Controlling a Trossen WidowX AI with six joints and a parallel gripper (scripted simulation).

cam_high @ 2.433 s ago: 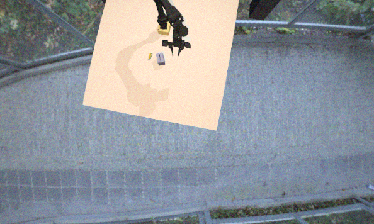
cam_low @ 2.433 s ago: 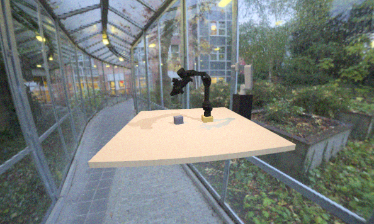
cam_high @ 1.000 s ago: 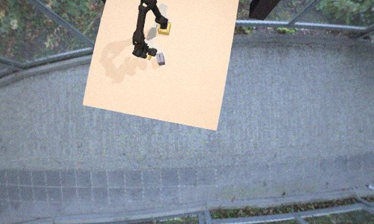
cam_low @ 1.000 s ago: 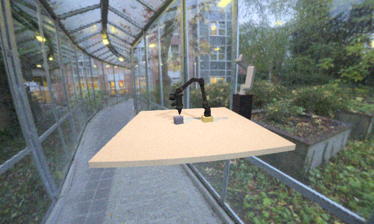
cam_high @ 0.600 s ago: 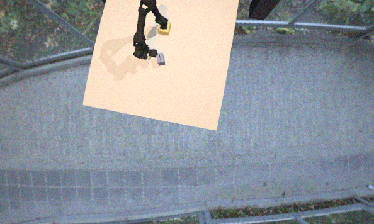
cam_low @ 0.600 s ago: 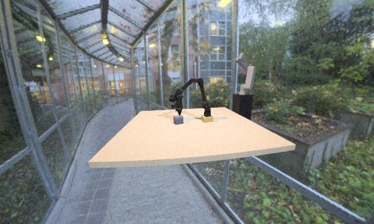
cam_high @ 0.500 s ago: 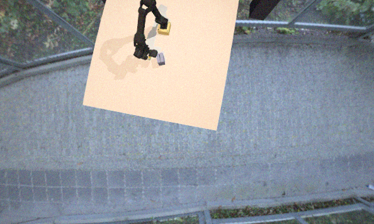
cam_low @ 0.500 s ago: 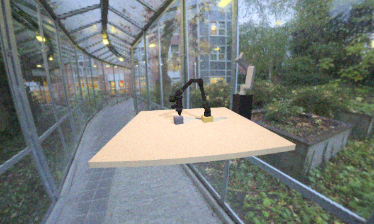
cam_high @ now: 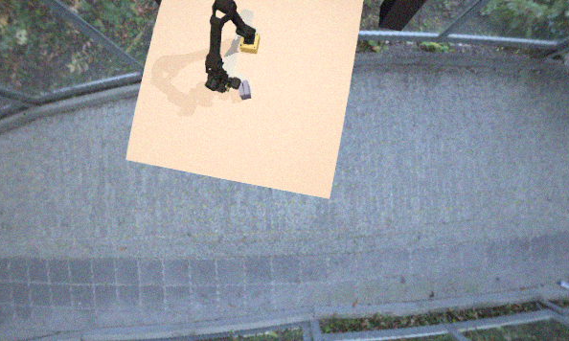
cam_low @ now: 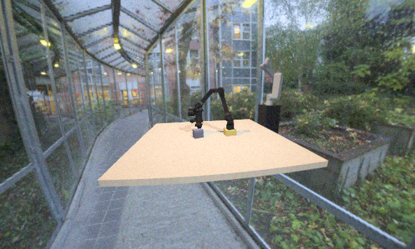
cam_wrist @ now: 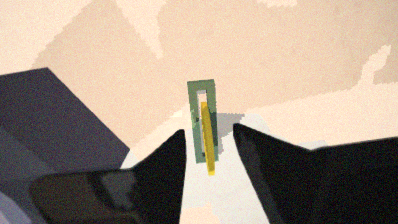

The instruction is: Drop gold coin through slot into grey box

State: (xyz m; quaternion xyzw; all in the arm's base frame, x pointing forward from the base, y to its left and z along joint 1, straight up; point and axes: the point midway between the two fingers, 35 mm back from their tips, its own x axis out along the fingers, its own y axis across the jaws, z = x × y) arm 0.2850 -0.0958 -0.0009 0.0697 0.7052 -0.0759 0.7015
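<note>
Right now my gripper tip is right at the gold coin.
</note>
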